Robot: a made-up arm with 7 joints.
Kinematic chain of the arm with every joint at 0, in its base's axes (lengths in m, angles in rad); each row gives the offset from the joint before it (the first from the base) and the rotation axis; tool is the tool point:
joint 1: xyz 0 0 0.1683 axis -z
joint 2: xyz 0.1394 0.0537 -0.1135 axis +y
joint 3: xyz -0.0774 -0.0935 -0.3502 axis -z
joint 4: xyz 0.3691 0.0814 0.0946 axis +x
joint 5: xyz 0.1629 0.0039 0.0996 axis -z
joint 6: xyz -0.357 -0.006 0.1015 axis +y
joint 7: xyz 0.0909 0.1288 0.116 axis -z
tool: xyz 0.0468 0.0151 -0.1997
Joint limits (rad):
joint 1: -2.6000..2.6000
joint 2: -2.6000..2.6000
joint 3: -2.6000..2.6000
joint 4: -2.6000..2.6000
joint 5: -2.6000..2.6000
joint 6: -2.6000..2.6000
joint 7: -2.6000..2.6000
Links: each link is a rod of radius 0.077 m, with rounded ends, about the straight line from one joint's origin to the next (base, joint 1, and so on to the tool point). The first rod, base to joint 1, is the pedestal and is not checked.
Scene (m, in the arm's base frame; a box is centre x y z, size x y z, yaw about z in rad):
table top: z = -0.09
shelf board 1: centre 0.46 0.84 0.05 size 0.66 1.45 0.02 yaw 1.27
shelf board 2: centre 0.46 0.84 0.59 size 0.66 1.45 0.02 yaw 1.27
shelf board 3: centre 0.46 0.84 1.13 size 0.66 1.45 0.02 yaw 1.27
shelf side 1: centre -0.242 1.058 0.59 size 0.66 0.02 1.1 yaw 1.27
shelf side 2: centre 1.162 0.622 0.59 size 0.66 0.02 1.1 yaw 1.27
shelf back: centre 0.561 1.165 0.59 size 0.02 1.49 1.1 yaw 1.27
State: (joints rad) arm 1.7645 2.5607 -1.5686 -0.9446 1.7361 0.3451 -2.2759
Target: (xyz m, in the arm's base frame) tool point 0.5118 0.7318 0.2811
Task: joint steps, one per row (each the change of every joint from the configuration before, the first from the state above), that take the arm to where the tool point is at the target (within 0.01 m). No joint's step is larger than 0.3 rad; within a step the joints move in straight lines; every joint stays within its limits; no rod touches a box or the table.
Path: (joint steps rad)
1: -0.2936 -0.0016 0.2850 -0.0133 0.1433 0.0881 -0.1621
2: -0.2937 -0.0015 0.2851 -0.0133 0.1433 0.0882 -0.1620
3: -0.1462 -0.1996 -0.0755 -0.1008 0.0540 0.1379 0.1753
4: -0.1463 -0.1996 -0.0754 -0.1007 0.0540 0.1379 0.1753

